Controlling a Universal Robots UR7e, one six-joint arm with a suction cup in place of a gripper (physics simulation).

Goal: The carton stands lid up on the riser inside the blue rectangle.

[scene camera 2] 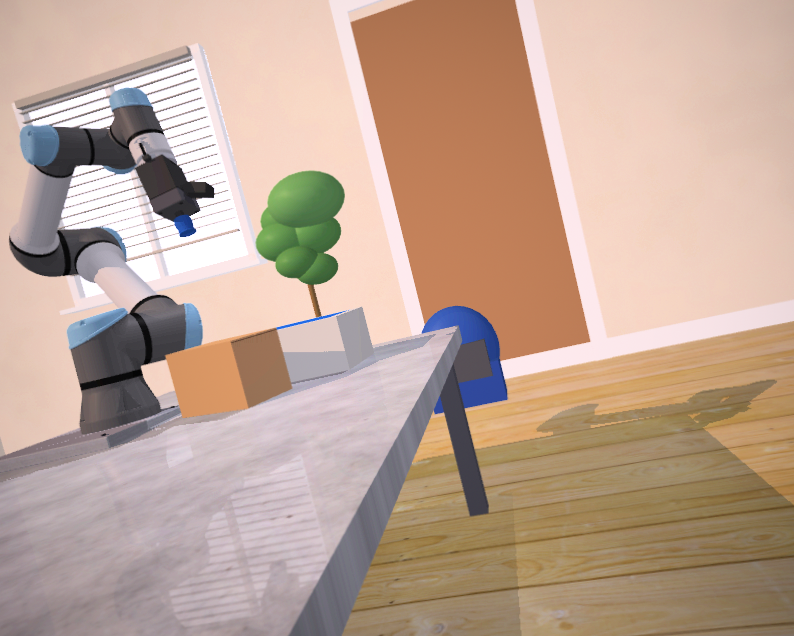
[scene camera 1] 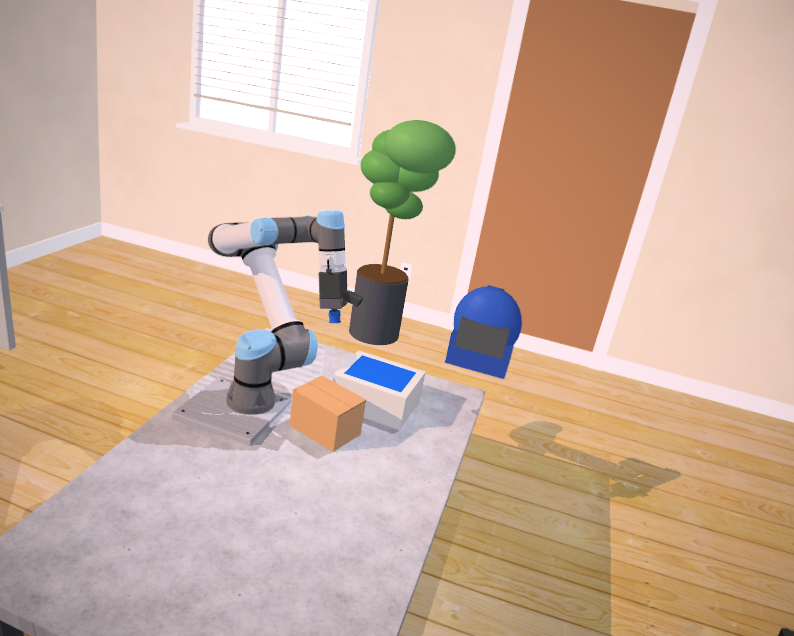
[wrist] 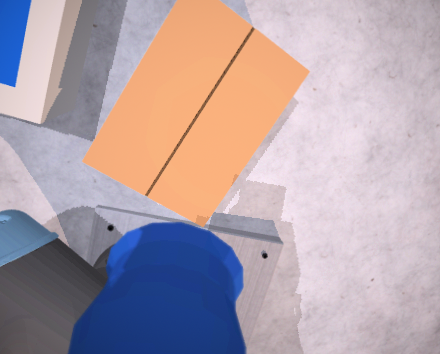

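Seen in the pictures: hand, tool point: [scene camera 2: 188, 233] [scene camera 1: 334, 322] [wrist: 174, 278]; arm's base, link origin: [scene camera 2: 122, 421] [scene camera 1: 250, 401].
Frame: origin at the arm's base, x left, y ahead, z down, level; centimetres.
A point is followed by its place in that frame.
Observation:
The orange-brown carton [scene camera 1: 326, 412] @(x -10.4, y 27.5, z -10.4 cm) [scene camera 2: 228, 371] @(x -11.1, y 29.2, z -6.0 cm) [wrist: 195, 110] @(x -2.3, y 26.3, z -11.5 cm) stands on the grey table, between the arm's base and the riser. A dark seam runs across its top face. The white riser [scene camera 1: 409, 399] @(x 12.1, y 48.5, z -7.5 cm) [scene camera 2: 357, 337] @(x 17.6, y 49.3, z -4.1 cm) [wrist: 47, 65] @(x 10.6, y 28.1, z -10.5 cm) stands beside it, apart from it in the wrist view. The blue rectangle [scene camera 1: 379, 373] @(x 18.5, y 36.5, z -10.6 cm) [scene camera 2: 311, 320] @(x 17.3, y 39.8, z -10.5 cm) [wrist: 12, 40] @(x 13.4, y 29.6, z -10.6 cm) lies on the riser's top with nothing on it. My gripper, a blue suction cup [scene camera 1: 334, 321] [scene camera 2: 186, 233] [wrist: 175, 240], points down high above the table and touches nothing. It is open.
The arm's base plate [scene camera 1: 218, 420] @(x -14.2, y -4.1, z -0.5 cm) [scene camera 2: 56, 445] @(x -14.4, y -4.2, z -0.5 cm) [wrist: 255, 285] @(x -16.2, y 1.1, z -0.6 cm) is bolted to the table [scene camera 1: 265, 530] @(x -48.5, y 25.3, z 1.4 cm) [scene camera 2: 198, 530] @(x -69.3, y 47.2, z 1.5 cm) [wrist: 375, 200] @(x -33.1, y 15.9, z 1.5 cm) beside the carton. A potted plant [scene camera 1: 377, 308] [scene camera 2: 306, 198] stands behind the table. A blue domed object [scene camera 1: 487, 318] [scene camera 2: 457, 321] is beyond the table's far corner.

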